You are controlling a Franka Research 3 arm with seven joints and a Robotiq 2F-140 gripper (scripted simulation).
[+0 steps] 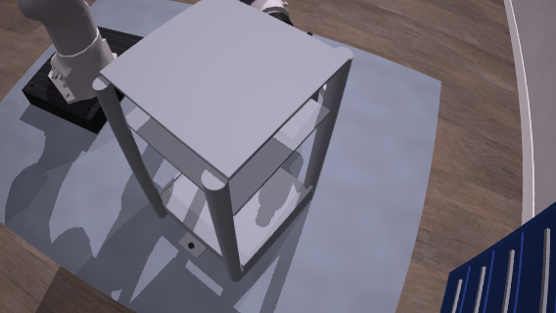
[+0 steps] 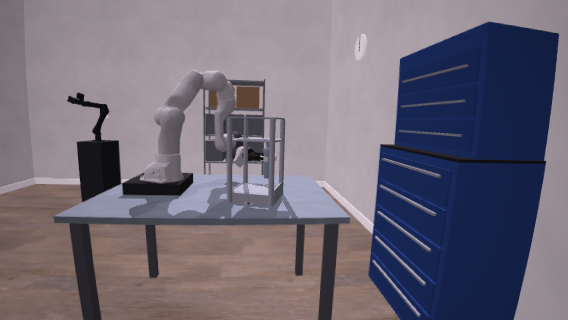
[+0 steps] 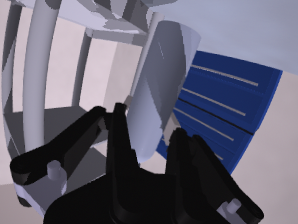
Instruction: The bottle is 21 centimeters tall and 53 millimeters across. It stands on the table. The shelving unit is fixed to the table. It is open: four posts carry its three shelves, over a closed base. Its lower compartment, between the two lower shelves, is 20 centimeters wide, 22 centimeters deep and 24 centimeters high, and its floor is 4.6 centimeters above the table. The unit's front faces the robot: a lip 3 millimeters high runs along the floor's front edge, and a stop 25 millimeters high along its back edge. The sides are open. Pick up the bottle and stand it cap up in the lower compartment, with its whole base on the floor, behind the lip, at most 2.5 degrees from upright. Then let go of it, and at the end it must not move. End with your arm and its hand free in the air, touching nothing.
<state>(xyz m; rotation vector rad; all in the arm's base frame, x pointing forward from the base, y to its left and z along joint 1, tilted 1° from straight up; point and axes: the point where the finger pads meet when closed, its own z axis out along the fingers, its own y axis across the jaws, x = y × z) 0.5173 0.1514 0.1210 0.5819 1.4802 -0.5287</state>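
My gripper is now 30 mm past the shelving unit, 200 mm to the left of it and 30 mm below it.
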